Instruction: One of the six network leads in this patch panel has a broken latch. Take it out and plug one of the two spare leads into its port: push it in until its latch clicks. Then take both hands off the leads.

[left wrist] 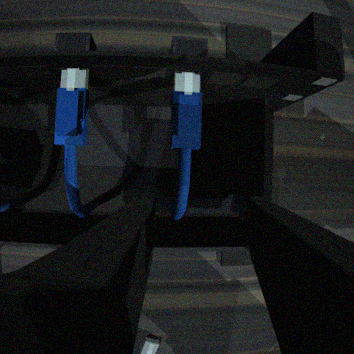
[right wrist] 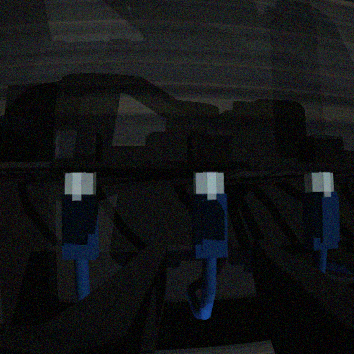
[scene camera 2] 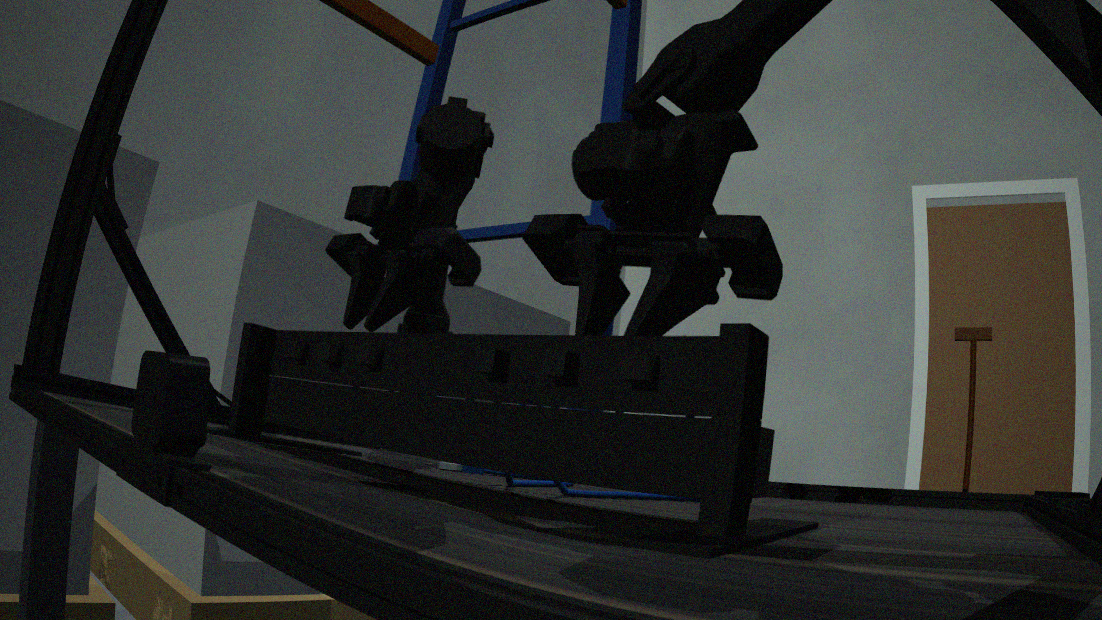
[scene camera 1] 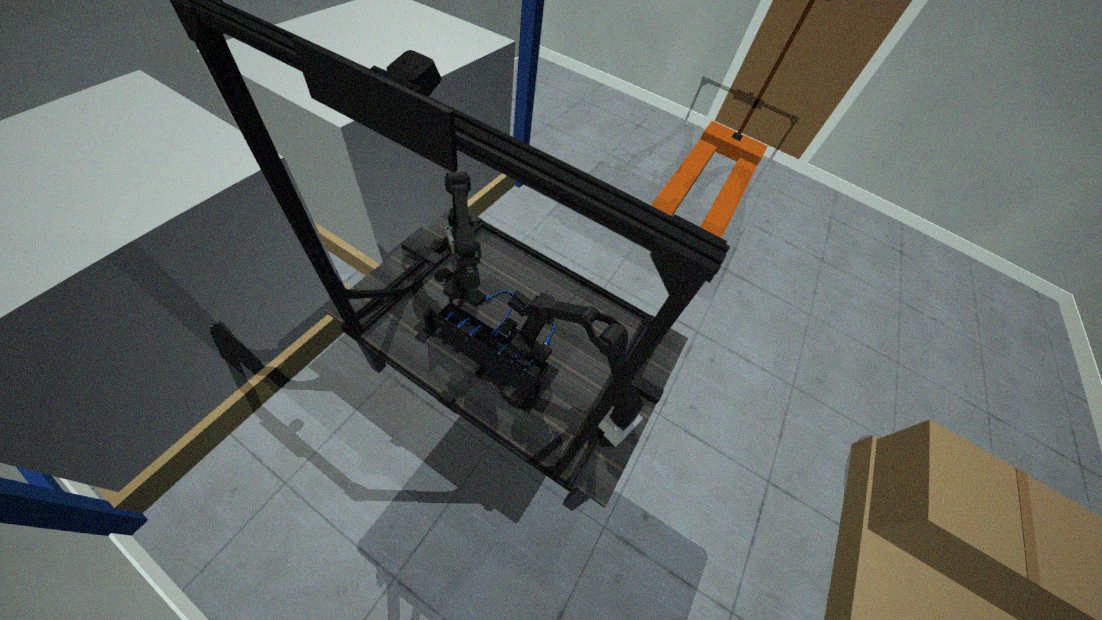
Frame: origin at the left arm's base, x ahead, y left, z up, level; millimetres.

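Seen in the pictures: left gripper, fingertip midpoint: (left wrist: pixel 200 206) (scene camera 2: pixel 357 328) (scene camera 1: pixel 454 304); right gripper, fingertip midpoint: (right wrist: pixel 209 250) (scene camera 1: pixel 516 356); right arm's base at its link origin: (scene camera 1: pixel 622 417).
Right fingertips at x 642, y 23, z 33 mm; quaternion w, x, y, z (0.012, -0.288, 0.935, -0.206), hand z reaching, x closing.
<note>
Offsets run from my right fingertips to a thing's top centre. "spot": to the spot under its first point. Level surfaces: height alone.
The dark patch panel {dx -91, dy -76, dz +6 mm} (scene camera 1: pixel 479 339) (scene camera 2: pixel 493 439) (left wrist: pixel 135 62) stands on the table. The left wrist view shows two plugged blue leads, one lead {dx -181, dy -151, dz -7 mm} (left wrist: pixel 70 116) left of another lead {dx -224, dy -181, dz -7 mm} (left wrist: pixel 187 120). The right wrist view shows three: a left lead {dx +52, dy +14, dz -7 mm} (right wrist: pixel 80 225), a middle lead {dx +8, dy -17, dz -7 mm} (right wrist: pixel 211 225) and a right lead {dx -35, dy -48, dz -7 mm} (right wrist: pixel 328 220). I cannot tell which latch is broken. A loose clear plug {spot: dx -316, dy -30, dz -93 mm} (left wrist: pixel 150 345) shows between my left fingers. My left gripper (scene camera 2: pixel 360 326) (left wrist: pixel 200 206) is partly open, empty, near the panel's end. My right gripper (scene camera 2: pixel 614 332) (right wrist: pixel 209 250) is partly open, empty, below the middle lead.
Loose blue cables (scene camera 1: pixel 499 294) (scene camera 2: pixel 616 493) run behind the panel. A black frame (scene camera 1: pixel 577 192) spans above the table {dz -102 mm} (scene camera 1: pixel 593 308) (scene camera 2: pixel 886 532). A dark rounded object (scene camera 2: pixel 171 402) stands at the near table edge in scene camera 2.
</note>
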